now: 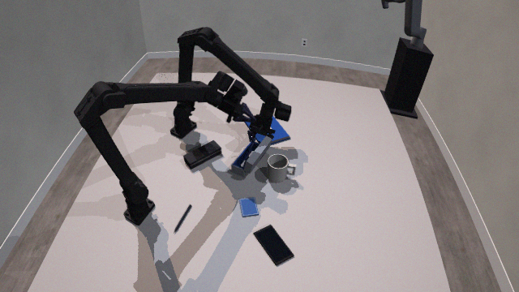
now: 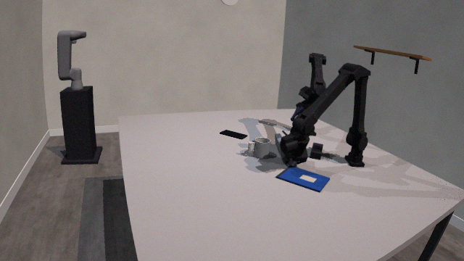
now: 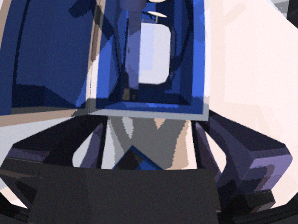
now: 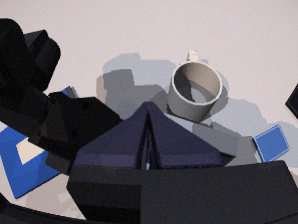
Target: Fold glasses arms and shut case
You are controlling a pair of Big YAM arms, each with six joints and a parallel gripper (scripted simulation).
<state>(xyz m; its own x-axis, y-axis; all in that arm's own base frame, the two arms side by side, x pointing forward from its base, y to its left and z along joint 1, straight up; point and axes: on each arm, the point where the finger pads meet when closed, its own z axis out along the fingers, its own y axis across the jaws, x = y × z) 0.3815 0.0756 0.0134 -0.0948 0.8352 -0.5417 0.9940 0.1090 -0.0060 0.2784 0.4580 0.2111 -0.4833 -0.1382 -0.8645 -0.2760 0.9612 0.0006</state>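
Now: the glasses case 170 mm below my right hand, 30 mm to the right of it and 10 mm ahead of it. The rest, counted from my right hand: grey mug: 170 mm below, 120 mm ahead, 70 mm to the right; black box: 220 mm behind, 190 mm below, 40 mm to the right; small blue notepad: 250 mm to the right, 210 mm below, 40 mm ahead.
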